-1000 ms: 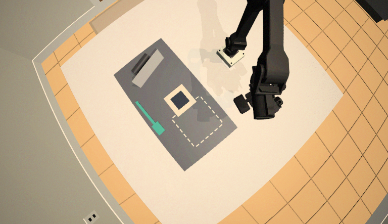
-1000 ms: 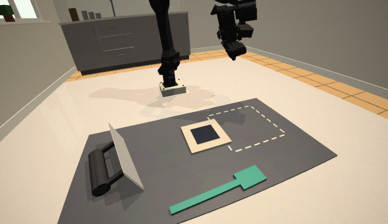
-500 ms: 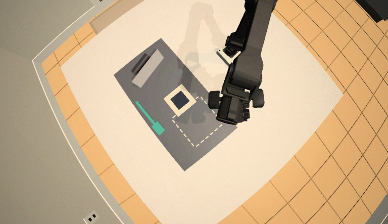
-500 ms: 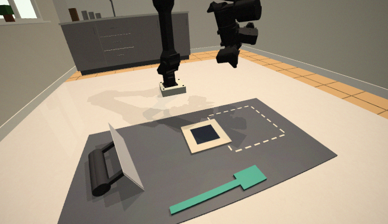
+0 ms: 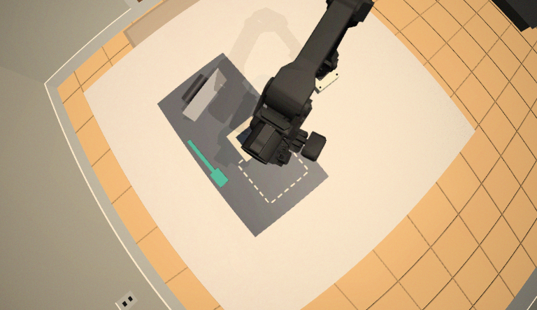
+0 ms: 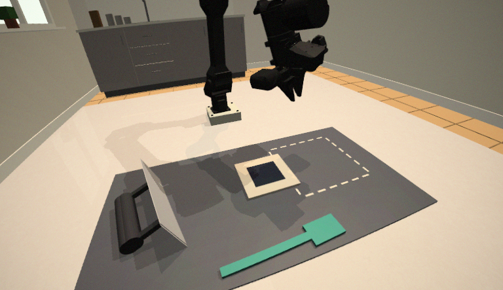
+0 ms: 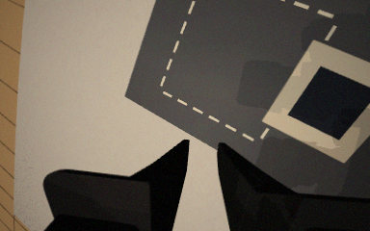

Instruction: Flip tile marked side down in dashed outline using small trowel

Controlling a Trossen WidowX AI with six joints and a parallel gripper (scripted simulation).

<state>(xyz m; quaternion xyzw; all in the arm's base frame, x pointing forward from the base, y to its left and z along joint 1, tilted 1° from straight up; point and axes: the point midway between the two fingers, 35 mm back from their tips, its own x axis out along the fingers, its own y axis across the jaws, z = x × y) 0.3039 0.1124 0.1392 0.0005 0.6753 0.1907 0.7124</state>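
Right now my gripper tip is 7 cm short of the tile, 12 cm to the left of it and 14 cm above it. Also, from my gripper tip: grey mat 10 cm ahead, 16 cm to the right, 16 cm below; then green trowel 24 cm ahead, 14 cm to the right, 14 cm below.
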